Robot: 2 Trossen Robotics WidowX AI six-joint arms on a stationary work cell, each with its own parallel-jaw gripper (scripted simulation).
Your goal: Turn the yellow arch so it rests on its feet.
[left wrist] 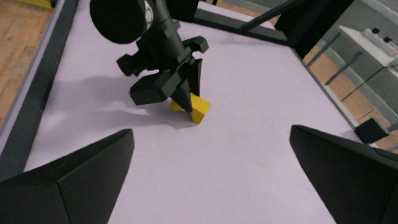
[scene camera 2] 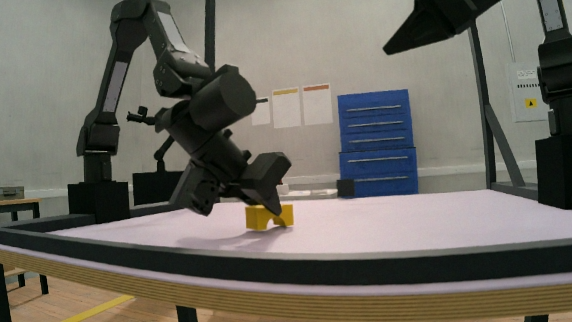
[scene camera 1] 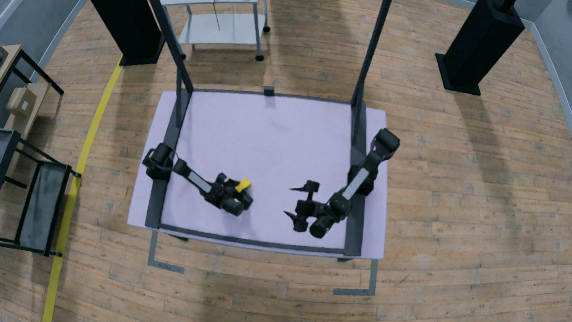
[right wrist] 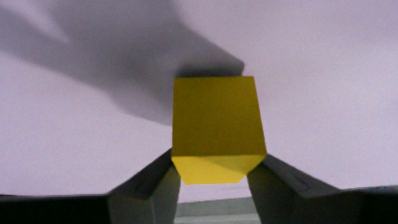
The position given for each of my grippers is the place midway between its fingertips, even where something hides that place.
I see my left gripper [scene camera 2: 390, 51], my right gripper [scene camera 2: 272, 213], a yellow arch [scene camera 2: 257, 217] and a dark frame rail [scene camera 2: 533, 258].
The yellow arch shows as well in the right wrist view [right wrist: 217, 134]. My left gripper shows as well in the left wrist view [left wrist: 212, 134]. My right gripper shows as well in the left wrist view [left wrist: 193, 106] and in the right wrist view [right wrist: 212, 152].
